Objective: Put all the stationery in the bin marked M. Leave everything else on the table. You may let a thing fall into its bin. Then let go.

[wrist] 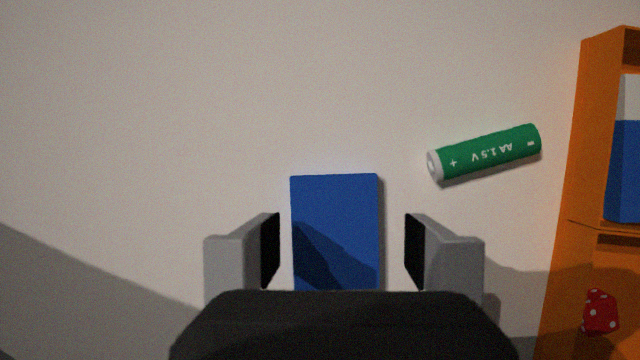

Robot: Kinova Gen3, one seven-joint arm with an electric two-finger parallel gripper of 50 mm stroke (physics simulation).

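Frame: origin at the arm's base, x ahead, y left, z up, level; metres.
Seen in the pictures: gripper, fingertip midpoint: [342, 239].
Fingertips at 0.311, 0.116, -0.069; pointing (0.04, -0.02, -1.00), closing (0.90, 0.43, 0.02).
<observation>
Offsets run from my fingertips to a thing's top centre, as dx, dy, dz. "pt": to the spot under its first point.
A flat blue block @(-0.002, -0.002, -0.017) [336, 210] lies on the pale table, its near end hidden by the dark gripper body. My gripper [342, 239] is open, with one finger on each side of the blue block and a gap at both sides; nothing is held. At the right edge, an orange bin @(pt +0.085, +0.069, -0.018) [575, 175] with compartments shows in part. A blue and white block @(pt +0.101, +0.079, -0.007) [627, 170] is in its upper compartment. No letter M shows in this view.
A green AA battery @(+0.041, +0.058, -0.013) [487, 151] lies on the table between the blue block and the orange bin, beyond the right finger. A red die @(+0.121, +0.017, -0.004) [601, 312] with white dots is in the bin's lower compartment. Shadows cross the lower left and lower right.
</observation>
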